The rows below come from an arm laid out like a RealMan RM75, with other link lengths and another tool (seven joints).
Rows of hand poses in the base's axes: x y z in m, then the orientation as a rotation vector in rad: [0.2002, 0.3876, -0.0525, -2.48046, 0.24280, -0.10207]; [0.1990, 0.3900, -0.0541, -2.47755, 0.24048, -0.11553]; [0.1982, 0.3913, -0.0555, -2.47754, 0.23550, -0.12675]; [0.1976, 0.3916, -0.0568, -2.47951, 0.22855, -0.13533]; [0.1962, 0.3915, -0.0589, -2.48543, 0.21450, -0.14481]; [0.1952, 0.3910, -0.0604, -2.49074, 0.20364, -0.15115]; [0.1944, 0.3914, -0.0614, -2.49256, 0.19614, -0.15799]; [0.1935, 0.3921, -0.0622, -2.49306, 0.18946, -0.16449]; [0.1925, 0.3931, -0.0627, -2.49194, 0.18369, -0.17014]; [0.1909, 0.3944, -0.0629, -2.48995, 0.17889, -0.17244]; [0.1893, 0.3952, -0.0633, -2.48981, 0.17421, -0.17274]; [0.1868, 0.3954, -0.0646, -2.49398, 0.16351, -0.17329]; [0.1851, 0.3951, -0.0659, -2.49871, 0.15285, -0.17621]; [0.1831, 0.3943, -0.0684, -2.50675, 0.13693, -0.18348]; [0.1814, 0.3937, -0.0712, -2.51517, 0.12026, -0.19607]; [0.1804, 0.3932, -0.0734, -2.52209, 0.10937, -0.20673]
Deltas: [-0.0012, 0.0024, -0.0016, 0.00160, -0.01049, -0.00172]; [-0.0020, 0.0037, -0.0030, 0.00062, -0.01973, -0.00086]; [-0.0026, 0.0040, -0.0043, -0.00199, -0.02737, 0.00213]; [-0.0040, 0.0039, -0.0064, -0.00840, -0.03696, 0.01015]; [-0.0050, 0.0034, -0.0079, -0.01402, -0.04357, 0.01660]; [-0.0058, 0.0038, -0.0089, -0.01639, -0.05008, 0.02039]; [-0.0067, 0.0045, -0.0097, -0.01747, -0.05629, 0.02362]; [-0.0077, 0.0055, -0.0102, -0.01688, -0.06185, 0.02634]; [-0.0093, 0.0068, -0.0104, -0.01507, -0.06491, 0.02917]; [-0.0109, 0.0076, -0.0108, -0.01486, -0.06630, 0.03245]; [-0.0134, 0.0078, -0.0121, -0.01883, -0.06884, 0.04013]; [-0.0151, 0.0075, -0.0134, -0.02368, -0.07298, 0.04720]; [-0.0171, 0.0067, -0.0159, -0.03233, -0.08107, 0.05705]; [-0.0188, 0.0061, -0.0187, -0.04211, -0.09301, 0.06611]; [-0.0198, 0.0056, -0.0209, -0.05030, -0.10230, 0.07145]
